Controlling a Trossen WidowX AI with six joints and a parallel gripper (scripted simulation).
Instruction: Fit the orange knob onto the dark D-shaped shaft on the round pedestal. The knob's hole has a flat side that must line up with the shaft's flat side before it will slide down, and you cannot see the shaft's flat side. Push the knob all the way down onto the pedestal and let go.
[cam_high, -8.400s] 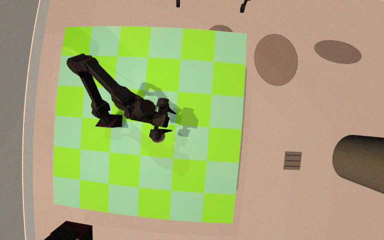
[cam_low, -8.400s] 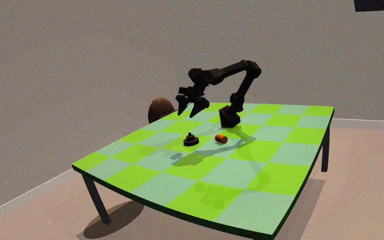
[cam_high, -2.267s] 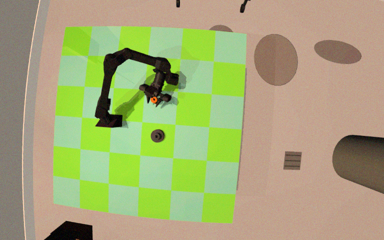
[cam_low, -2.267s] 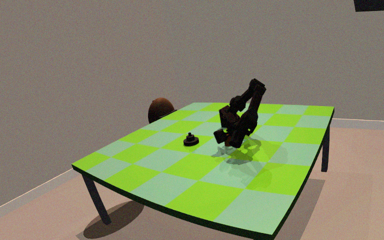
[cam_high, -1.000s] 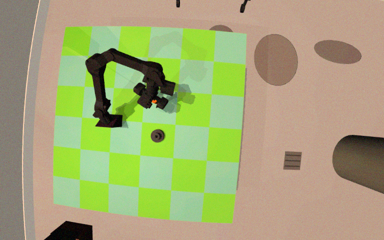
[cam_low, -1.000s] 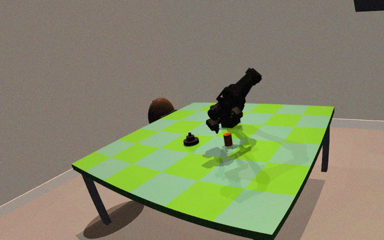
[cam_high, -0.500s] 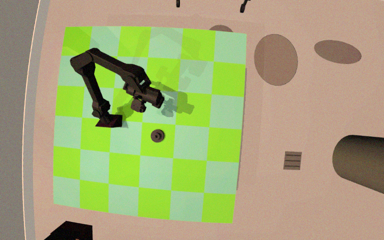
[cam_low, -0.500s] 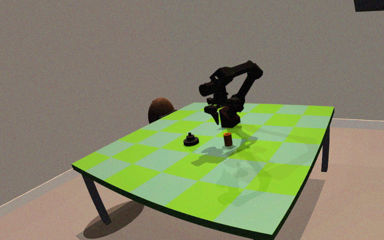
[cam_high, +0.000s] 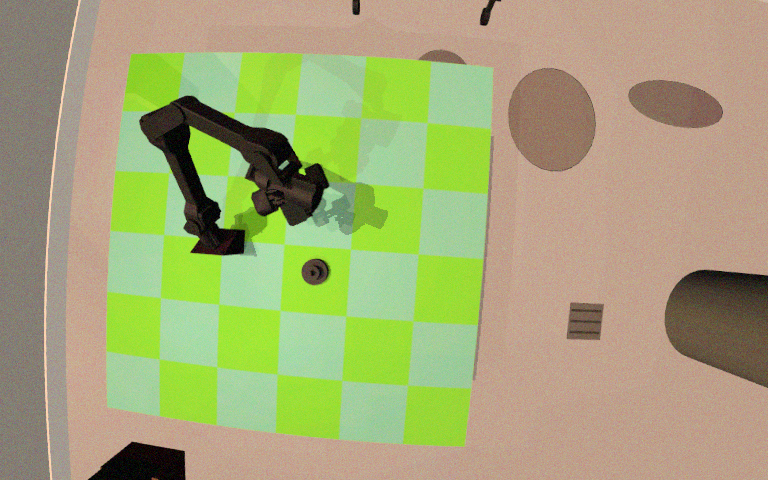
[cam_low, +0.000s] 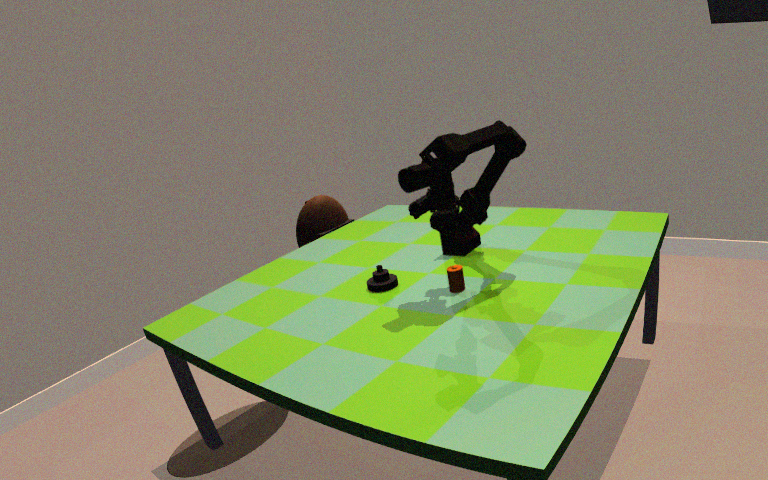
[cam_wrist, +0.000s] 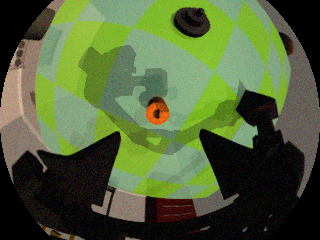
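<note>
Right now the orange knob is 90 mm below my gripper tip. The rest, counted from my gripper tip: dark round pedestal (220 mm to the right, 90 mm below, 50 mm ahead).
</note>
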